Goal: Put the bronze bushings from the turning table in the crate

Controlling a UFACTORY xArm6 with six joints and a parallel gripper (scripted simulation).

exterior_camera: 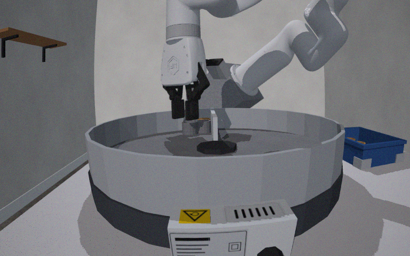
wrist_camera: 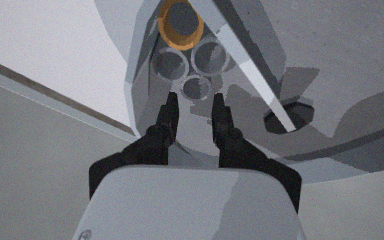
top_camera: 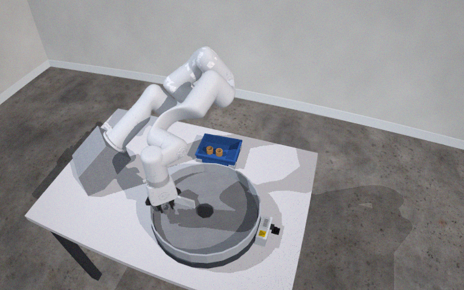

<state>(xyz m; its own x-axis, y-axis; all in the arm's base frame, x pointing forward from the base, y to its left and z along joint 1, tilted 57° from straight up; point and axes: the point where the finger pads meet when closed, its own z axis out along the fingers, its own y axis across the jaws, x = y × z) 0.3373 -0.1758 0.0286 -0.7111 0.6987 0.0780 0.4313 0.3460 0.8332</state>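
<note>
Now: hand 120 mm short of the turning table, 90 mm to the right of it and 50 mm above it. Also, from my hand: blue crate 30 mm behind, 410 mm to the left, 80 mm below.
</note>
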